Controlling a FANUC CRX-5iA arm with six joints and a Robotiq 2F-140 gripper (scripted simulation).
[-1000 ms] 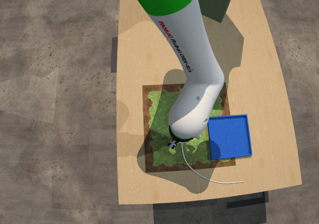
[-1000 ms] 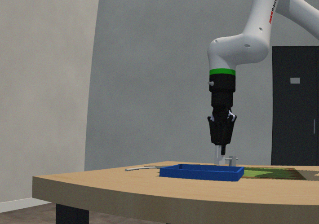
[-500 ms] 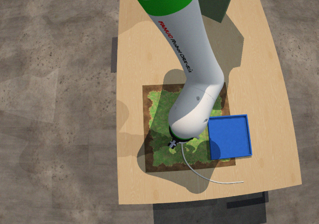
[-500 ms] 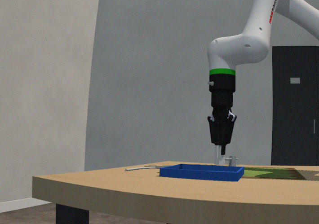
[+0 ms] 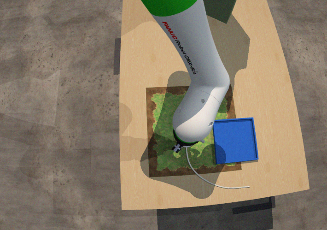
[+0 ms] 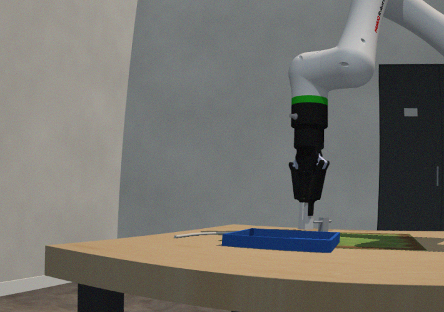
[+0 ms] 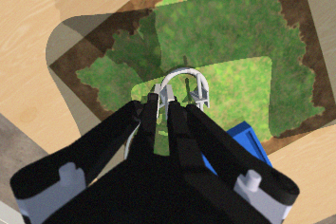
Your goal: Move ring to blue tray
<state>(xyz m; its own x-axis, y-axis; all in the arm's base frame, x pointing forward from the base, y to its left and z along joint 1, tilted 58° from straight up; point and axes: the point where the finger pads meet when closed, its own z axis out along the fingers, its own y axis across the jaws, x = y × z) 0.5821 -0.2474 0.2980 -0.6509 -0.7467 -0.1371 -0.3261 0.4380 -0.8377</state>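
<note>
Now: the ring 2 cm behind my hand, 3 cm to the left of it and 4 cm below it. Also, from my hand: grey stake (3 cm behind, 5 cm to the left, 2 cm below); then green mat (4 cm behind, 8 cm to the left, 6 cm below); then blue tray (10 cm ahead, 22 cm to the left, 4 cm below).
</note>
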